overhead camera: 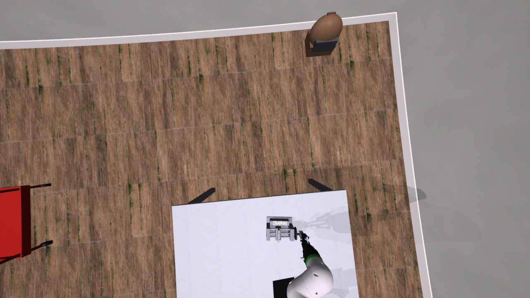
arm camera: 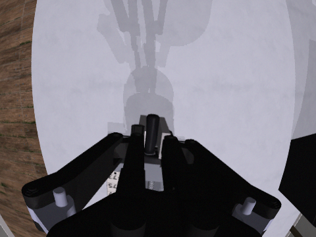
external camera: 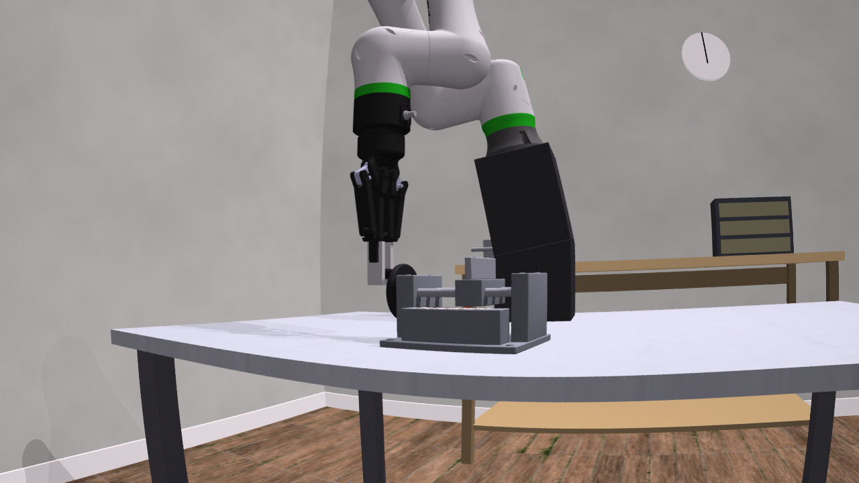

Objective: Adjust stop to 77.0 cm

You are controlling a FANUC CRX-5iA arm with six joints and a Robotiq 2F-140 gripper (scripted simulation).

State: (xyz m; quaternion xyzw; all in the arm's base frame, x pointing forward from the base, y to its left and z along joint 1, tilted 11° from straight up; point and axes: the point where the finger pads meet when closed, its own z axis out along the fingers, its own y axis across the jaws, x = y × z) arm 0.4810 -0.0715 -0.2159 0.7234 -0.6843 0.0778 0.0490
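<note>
Now: the crank handle 2 cm below my hand. From my hand the other things lie so: handwheel: 2 cm to the left, 2 cm below; stop carriage: 1 cm behind, 16 cm to the left, 3 cm below.
</note>
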